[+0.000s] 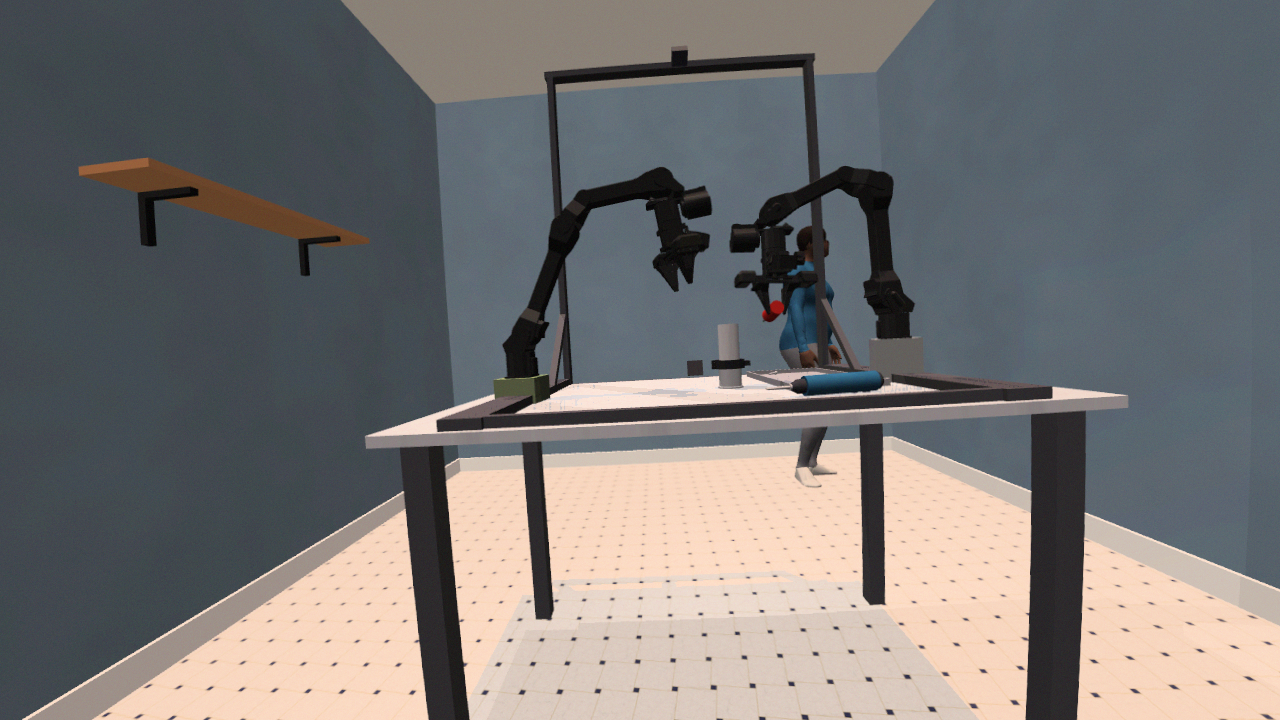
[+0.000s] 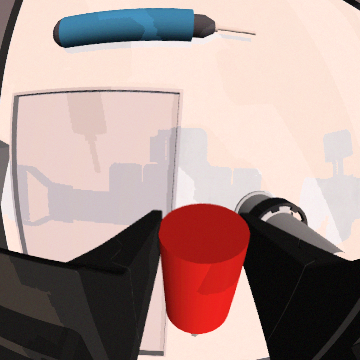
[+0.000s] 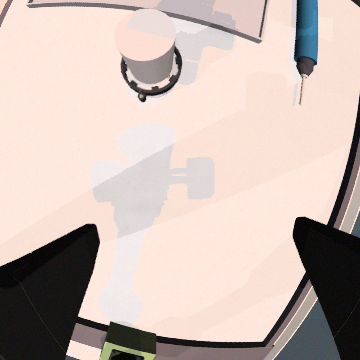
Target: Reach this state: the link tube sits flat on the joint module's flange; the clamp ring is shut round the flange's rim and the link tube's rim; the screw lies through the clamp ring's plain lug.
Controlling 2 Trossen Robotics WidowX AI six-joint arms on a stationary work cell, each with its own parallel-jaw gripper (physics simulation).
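Places are measured from the left arm's base along level axes (x right, y ahead, z up), in millimetres.
Pixels of known places: left gripper, fingertip midpoint: [image 1: 776,314] [image 2: 200,221]; right gripper, fingertip midpoint: [image 1: 683,287] [image 3: 198,232]; left arm's base at its link origin: [image 1: 894,338]; right arm's base at its link origin: [image 1: 522,377] [image 3: 124,359].
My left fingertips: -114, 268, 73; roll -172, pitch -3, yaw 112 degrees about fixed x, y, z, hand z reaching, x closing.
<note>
For each thing: its middle in the pictures, then the offset to it from my left fingertips, as dx, dy, dz. "pt": a spot on its surface instead.
- pale link tube at the middle of its body: [image 2: 295,251] [image 3: 148,53] [image 1: 728,345] +15, +120, -68
- joint module at the middle of its body: [image 2: 265,222] [image 1: 730,374] +15, +120, -143
- black clamp ring at a spot on its surface: [image 2: 296,209] [image 3: 171,79] [image 1: 725,360] pt -17, +124, -104
- small lug at a spot on its surface: [image 3: 142,97] pt -2, +160, -104
- screw at the middle of its body: [image 2: 197,298] [image 1: 770,314] +38, +18, +3
- blue driver at the middle of its body: [image 2: 154,24] [image 3: 306,39] [image 1: 824,384] -140, -94, -155
- shallow framed tray at the middle of its body: [image 2: 88,254] [image 1: 805,377] +154, -60, -167
The pale link tube [image 1: 728,340] [image 2: 316,236] [image 3: 152,37] stands upright on the joint module [image 1: 730,380] [image 2: 245,201]. The black clamp ring [image 1: 730,363] [image 2: 296,209] [image 3: 178,75] is around their joint; a small lug [image 3: 142,97] shows on its outer side. Whether the ring is fully shut, and how the flange seats, I cannot tell. My left gripper [image 1: 776,311] [image 2: 200,221] is shut on the screw [image 2: 200,285], a wide red cylinder with a small grey tip below, high above the table right of the tube. My right gripper [image 1: 682,284] [image 3: 198,232] is open and empty, above and left of the tube.
A blue driver [image 1: 841,383] [image 2: 127,27] [image 3: 306,30] with a thin shaft lies on the table. A shallow framed tray [image 2: 15,150] [image 3: 260,39] lies beside the tube. Dark rails edge the table [image 1: 1100,400]. A person [image 1: 810,308] stands behind it.
</note>
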